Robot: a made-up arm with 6 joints. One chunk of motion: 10 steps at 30 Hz.
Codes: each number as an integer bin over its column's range. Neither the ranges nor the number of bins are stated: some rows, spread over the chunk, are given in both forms.
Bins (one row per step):
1: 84 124 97 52 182 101
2: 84 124 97 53 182 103
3: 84 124 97 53 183 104
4: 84 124 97 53 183 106
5: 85 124 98 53 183 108
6: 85 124 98 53 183 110
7: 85 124 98 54 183 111
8: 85 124 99 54 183 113
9: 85 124 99 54 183 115
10: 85 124 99 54 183 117
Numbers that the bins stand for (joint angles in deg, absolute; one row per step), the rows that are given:
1: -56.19 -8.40 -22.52 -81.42 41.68 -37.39
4: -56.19 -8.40 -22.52 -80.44 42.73 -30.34
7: -54.82 -8.40 -22.08 -79.46 42.73 -23.28
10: -54.82 -8.40 -21.63 -79.46 42.73 -14.82
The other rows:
2: -56.19 -8.40 -22.52 -80.44 41.68 -34.57
3: -56.19 -8.40 -22.52 -80.44 42.73 -33.16
5: -54.82 -8.40 -22.08 -80.44 42.73 -27.52
6: -54.82 -8.40 -22.08 -80.44 42.73 -24.69
8: -54.82 -8.40 -21.63 -79.46 42.73 -20.46
9: -54.82 -8.40 -21.63 -79.46 42.73 -17.64

